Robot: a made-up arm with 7 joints.
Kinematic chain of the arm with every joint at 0, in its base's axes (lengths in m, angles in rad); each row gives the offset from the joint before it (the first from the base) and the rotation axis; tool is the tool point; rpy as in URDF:
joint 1: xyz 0 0 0 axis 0.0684 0.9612 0.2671
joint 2: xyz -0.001 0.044 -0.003 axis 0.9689 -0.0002 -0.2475
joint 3: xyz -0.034 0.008 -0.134 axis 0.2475 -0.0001 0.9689
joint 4: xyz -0.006 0 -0.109 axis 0.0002 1 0
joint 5: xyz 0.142 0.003 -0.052 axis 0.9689 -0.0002 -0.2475
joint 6: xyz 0.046 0 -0.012 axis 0.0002 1 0
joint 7: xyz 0.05 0 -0.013 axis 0.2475 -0.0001 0.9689
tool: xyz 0 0 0 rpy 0 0.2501 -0.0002
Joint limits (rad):
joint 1: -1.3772..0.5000
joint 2: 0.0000..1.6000
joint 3: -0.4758..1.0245
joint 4: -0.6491..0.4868
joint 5: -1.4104..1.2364
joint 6: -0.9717..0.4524
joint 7: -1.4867..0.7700
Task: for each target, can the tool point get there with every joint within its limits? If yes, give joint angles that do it. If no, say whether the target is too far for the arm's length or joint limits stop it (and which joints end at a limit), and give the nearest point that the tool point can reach.
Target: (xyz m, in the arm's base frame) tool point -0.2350 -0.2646 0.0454
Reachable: no: joint limits stop it (at a limit: joint 1, joint 2, joint 3, joint 4, joint 6) | nearest point 0.1342 -0.1262 0.0804 | short by 0.396 m
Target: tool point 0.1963 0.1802 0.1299
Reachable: yes | joints -0.6159 1.1345 0.5044 -0.5139 -0.5612 -0.4334 -0.4966
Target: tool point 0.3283 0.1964 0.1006
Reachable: yes | joints -1.0035 1.1970 -0.1601 0.1253 -0.4605 -0.7556 -0.9872
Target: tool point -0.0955 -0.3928 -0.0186
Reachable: no: joint limits stop it (at a limit: joint 1, joint 2, joint 3, joint 4, joint 5, joint 6) | nearest point 0.1409 -0.1376 0.0776 | short by 0.361 m
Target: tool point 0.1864 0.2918 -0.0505
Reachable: yes | joints -0.0006 0.7854 0.6805 -0.2646 -0.2549 -0.4599 0.2079
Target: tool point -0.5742 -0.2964 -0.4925
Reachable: no: too far | nearest point -0.1130 -0.0461 -0.4235 | short by 0.529 m
